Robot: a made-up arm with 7 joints. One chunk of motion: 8 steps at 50 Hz.
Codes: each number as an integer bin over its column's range. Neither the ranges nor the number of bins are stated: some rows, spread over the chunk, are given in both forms.
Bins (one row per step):
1: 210 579 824 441 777 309
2: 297 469 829 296 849 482
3: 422 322 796 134 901 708
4: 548 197 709 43 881 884
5: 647 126 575 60 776 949
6: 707 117 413 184 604 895
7: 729 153 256 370 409 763
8: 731 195 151 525 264 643
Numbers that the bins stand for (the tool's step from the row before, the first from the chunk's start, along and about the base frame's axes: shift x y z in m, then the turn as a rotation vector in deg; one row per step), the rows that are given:
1: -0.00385 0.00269 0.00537 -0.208 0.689 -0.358
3: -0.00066 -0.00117 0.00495 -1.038 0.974 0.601
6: 0.00362 -0.00424 -0.00080 -0.903 0.291 1.050
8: 0.00398 -0.00307 -0.00473 0.019 -0.492 0.445
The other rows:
2: -0.00254 0.00104 0.00545 -0.600 0.855 0.058
4: 0.00123 -0.00304 0.00365 -1.284 0.928 1.024
5: 0.00271 -0.00411 0.00163 -1.238 0.687 1.180
7: 0.00395 -0.00370 -0.00316 -0.400 -0.158 0.733

